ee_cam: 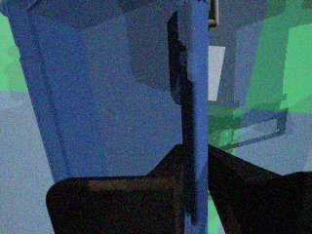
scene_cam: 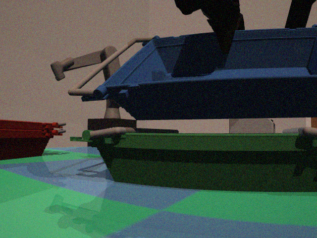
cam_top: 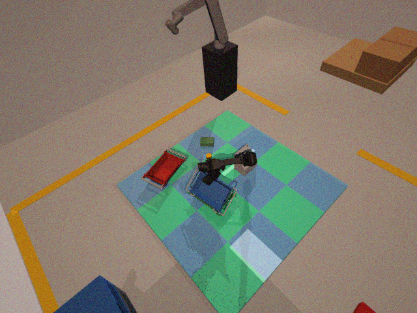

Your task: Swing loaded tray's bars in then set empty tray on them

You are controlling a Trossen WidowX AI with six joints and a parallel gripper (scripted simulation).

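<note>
The blue tray is 80 mm ahead of my gripper tip, 30 mm to the left of it and 30 mm below it. From my gripper tip the other things lie so: orange piece 220 mm behind, 310 mm to the right, 170 mm below; then small green block 320 mm behind, 440 mm to the right, 160 mm below.
</note>
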